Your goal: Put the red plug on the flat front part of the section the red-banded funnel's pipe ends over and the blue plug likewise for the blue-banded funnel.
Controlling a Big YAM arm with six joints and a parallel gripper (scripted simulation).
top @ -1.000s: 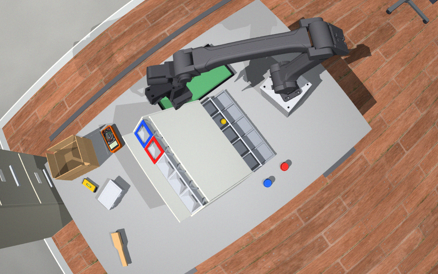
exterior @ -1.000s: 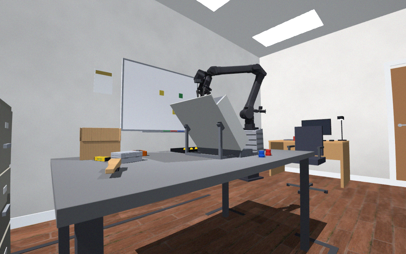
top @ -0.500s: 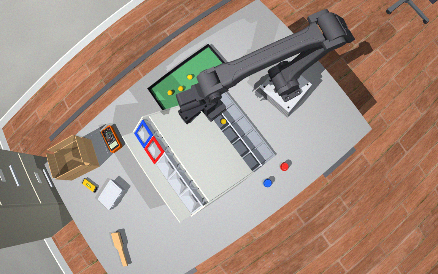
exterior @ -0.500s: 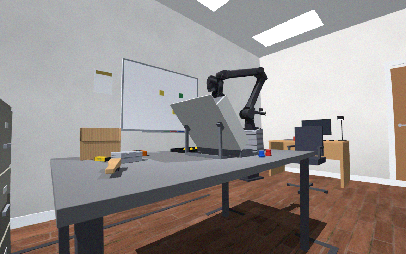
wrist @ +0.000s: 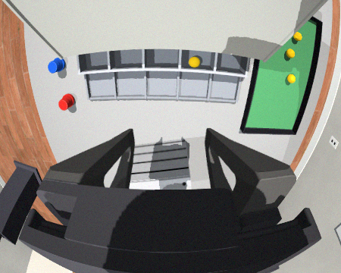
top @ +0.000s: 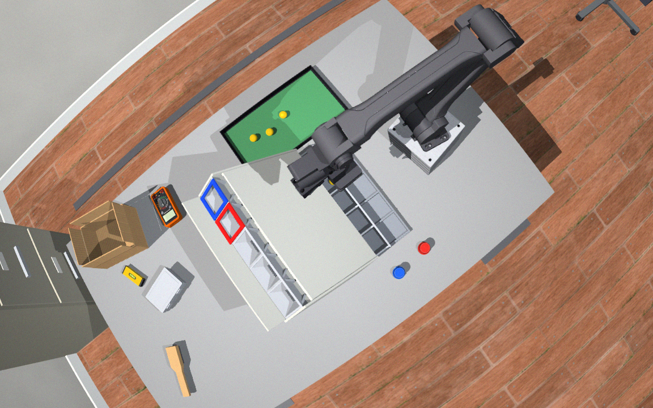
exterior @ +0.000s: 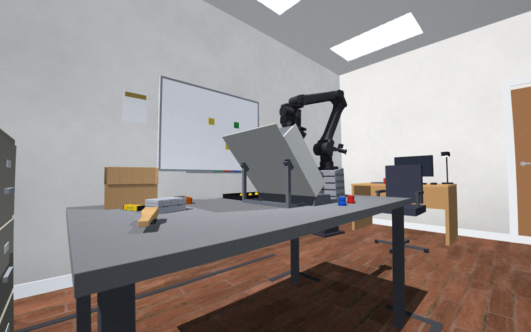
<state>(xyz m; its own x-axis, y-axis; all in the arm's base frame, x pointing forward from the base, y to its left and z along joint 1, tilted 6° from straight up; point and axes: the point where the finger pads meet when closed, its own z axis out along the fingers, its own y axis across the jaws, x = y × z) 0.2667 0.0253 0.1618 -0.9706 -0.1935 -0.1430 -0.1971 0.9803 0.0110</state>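
Now: the green tray 31 cm to the right of my hand, 30 cm below it and 7 cm ahead of it. The rest, counted from my hand: multimeter 55 cm ahead, 29 cm below, 25 cm to the right; sloped cover 13 cm ahead, 10 cm below, 4 cm to the left; grey case 67 cm ahead, 28 cm below, 1 cm to the left.
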